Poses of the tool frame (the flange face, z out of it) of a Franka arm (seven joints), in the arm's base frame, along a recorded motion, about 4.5 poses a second.
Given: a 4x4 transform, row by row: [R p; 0 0 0 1], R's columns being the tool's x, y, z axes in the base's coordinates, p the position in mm. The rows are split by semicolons.
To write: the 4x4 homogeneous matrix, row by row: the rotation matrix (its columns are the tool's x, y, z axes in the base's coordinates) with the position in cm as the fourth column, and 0 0 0 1 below. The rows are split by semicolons. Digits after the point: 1 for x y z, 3 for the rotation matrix.
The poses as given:
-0.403 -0.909 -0.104 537; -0.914 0.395 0.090 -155; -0.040 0.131 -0.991 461; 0 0 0 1
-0.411 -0.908 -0.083 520; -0.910 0.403 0.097 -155; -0.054 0.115 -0.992 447; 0 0 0 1
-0.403 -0.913 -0.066 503; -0.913 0.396 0.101 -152; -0.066 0.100 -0.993 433; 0 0 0 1
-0.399 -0.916 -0.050 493; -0.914 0.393 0.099 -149; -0.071 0.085 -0.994 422; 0 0 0 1
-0.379 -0.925 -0.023 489; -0.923 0.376 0.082 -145; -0.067 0.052 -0.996 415; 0 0 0 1
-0.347 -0.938 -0.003 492; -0.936 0.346 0.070 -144; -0.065 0.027 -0.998 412; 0 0 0 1
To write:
-0.403 -0.909 -0.104 53.7; -0.914 0.395 0.090 -15.5; -0.040 0.131 -0.991 46.1; 0 0 0 1
-0.411 -0.908 -0.083 52.0; -0.910 0.403 0.097 -15.5; -0.054 0.115 -0.992 44.7; 0 0 0 1
-0.403 -0.913 -0.066 50.3; -0.913 0.396 0.101 -15.2; -0.066 0.100 -0.993 43.3; 0 0 0 1
-0.399 -0.916 -0.050 49.3; -0.914 0.393 0.099 -14.9; -0.071 0.085 -0.994 42.2; 0 0 0 1
-0.379 -0.925 -0.023 48.9; -0.923 0.376 0.082 -14.5; -0.067 0.052 -0.996 41.5; 0 0 0 1
-0.347 -0.938 -0.003 49.2; -0.936 0.346 0.070 -14.4; -0.065 0.027 -0.998 41.2; 0 0 0 1

